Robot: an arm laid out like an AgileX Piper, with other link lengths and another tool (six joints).
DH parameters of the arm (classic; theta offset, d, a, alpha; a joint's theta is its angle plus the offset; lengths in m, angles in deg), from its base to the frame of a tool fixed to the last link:
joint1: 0 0.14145 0 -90
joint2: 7.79 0 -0.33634 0
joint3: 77.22 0 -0.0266 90
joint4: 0 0.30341 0 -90
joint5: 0 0 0 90
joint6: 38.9 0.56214 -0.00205 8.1
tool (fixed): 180 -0.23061 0 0
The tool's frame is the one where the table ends.
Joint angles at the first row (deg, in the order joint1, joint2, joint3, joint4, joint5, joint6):
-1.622 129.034 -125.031 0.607 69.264 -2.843
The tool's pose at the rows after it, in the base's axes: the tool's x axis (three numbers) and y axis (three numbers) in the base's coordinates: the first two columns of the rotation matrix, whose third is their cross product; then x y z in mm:
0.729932, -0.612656, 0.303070, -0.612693, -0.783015, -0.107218, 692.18, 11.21, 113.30
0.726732, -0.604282, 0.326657, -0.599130, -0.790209, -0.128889, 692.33, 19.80, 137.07
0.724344, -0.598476, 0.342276, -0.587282, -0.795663, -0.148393, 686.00, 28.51, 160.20
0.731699, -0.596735, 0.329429, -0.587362, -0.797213, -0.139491, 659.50, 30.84, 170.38
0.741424, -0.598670, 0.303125, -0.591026, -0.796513, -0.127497, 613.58, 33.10, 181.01
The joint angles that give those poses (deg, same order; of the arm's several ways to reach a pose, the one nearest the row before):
-1.533 128.048 -125.032 0.876 69.264 -2.842
-0.890 126.076 -125.033 1.029 69.309 -2.893
-0.309 123.223 -123.606 1.341 69.257 -2.883
-0.147 118.336 -117.763 1.403 69.258 -2.884
-0.146 110.584 -108.264 1.806 69.227 -2.883

